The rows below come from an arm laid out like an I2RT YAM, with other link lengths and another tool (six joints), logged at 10 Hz.
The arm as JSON. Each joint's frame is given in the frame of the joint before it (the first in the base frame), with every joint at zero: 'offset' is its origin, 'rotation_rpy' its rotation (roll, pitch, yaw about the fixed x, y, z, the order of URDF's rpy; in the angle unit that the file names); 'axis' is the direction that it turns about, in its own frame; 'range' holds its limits. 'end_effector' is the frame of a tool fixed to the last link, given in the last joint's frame.
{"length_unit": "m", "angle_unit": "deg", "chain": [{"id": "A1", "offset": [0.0, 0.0, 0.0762], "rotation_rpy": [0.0, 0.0, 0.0], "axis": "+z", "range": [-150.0, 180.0]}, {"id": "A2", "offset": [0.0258, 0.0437, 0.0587], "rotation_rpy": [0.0, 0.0, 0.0], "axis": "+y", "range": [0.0, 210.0]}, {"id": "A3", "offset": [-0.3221, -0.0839, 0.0], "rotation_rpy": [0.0, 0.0, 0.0], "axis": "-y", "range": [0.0, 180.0]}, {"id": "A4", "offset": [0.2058, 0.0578, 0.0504], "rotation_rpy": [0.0, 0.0, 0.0], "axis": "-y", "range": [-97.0, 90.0]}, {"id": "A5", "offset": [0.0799, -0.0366, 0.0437], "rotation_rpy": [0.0, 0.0, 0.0], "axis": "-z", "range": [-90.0, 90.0]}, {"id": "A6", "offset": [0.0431, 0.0, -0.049], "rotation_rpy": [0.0, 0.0, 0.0], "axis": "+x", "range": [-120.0, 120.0]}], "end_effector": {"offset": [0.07, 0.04, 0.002], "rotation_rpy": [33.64, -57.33, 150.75]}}
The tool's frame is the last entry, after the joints.
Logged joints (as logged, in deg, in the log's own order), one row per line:
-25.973 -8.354 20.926 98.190 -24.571 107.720
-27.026 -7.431 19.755 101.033 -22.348 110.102
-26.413 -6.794 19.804 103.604 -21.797 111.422
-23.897 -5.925 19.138 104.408 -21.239 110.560
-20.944 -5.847 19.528 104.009 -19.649 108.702
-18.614 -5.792 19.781 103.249 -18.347 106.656
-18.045 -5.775 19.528 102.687 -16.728 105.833
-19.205 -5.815 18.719 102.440 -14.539 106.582
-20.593 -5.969 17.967 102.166 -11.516 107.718
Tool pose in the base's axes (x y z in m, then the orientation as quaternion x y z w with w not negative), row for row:
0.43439 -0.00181 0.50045 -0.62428 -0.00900 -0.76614 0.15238
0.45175 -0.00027 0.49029 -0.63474 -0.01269 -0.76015 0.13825
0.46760 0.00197 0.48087 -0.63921 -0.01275 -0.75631 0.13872
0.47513 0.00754 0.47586 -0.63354 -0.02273 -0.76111 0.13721
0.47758 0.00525 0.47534 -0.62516 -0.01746 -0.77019 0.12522
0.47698 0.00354 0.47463 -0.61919 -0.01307 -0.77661 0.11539
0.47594 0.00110 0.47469 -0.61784 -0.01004 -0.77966 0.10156
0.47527 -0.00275 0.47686 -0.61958 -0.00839 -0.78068 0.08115
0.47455 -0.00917 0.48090 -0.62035 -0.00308 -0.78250 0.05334
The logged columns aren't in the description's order. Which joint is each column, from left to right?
Columns, left to right: A4, A1, A6, A2, A5, A3.
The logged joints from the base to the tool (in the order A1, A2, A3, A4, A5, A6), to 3 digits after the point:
-8.354 98.190 107.720 -25.973 -24.571 20.926
-7.431 101.033 110.102 -27.026 -22.348 19.755
-6.794 103.604 111.422 -26.413 -21.797 19.804
-5.925 104.408 110.560 -23.897 -21.239 19.138
-5.847 104.009 108.702 -20.944 -19.649 19.528
-5.792 103.249 106.656 -18.614 -18.347 19.781
-5.775 102.687 105.833 -18.045 -16.728 19.528
-5.815 102.440 106.582 -19.205 -14.539 18.719
-5.969 102.166 107.718 -20.593 -11.516 17.967

